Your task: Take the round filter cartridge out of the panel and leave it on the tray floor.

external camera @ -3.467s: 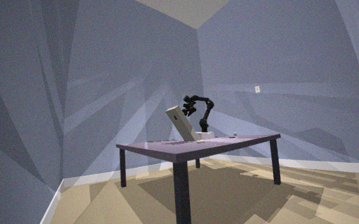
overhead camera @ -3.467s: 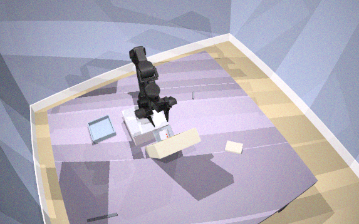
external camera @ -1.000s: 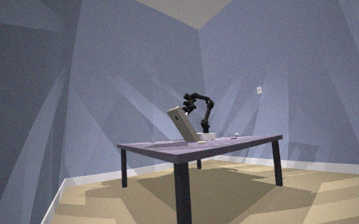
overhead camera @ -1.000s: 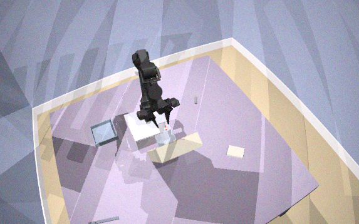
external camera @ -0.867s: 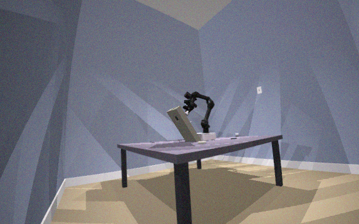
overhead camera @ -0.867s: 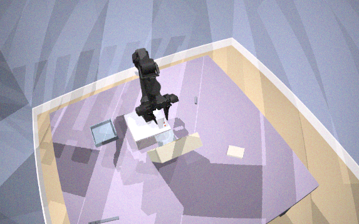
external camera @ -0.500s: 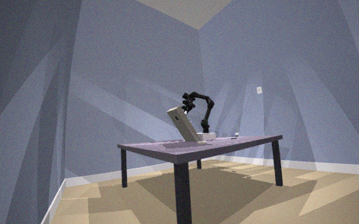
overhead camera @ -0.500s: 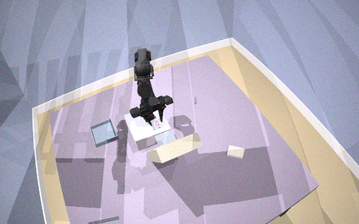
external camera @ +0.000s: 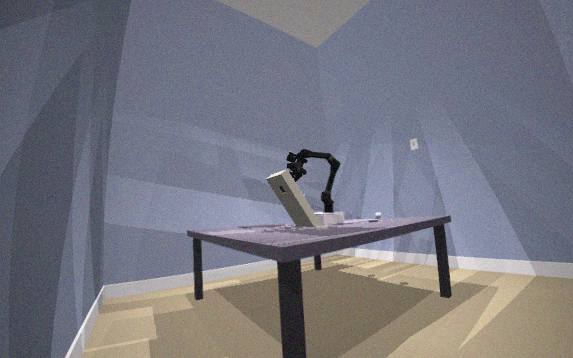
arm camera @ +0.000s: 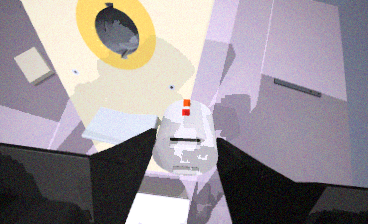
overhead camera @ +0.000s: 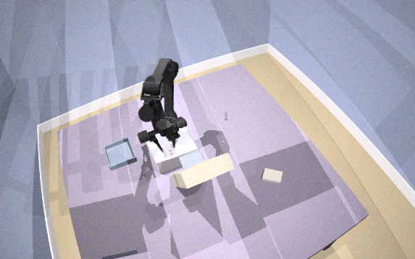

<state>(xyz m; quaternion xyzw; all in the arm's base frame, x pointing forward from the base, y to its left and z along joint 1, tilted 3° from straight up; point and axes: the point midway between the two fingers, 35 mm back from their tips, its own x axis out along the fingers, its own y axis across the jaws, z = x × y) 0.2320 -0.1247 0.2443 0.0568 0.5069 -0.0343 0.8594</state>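
Now: the shallow blue-grey tray 35 cm behind my gripper tip, 29 cm below it and 16 cm to the right of it. From my gripper tip the other things lie so: thin grey peg: 44 cm to the left, 29 cm below, 26 cm behind; then small cream block: 40 cm to the left, 29 cm below, 19 cm ahead; then white round filter cartridge: right at my gripper tip.
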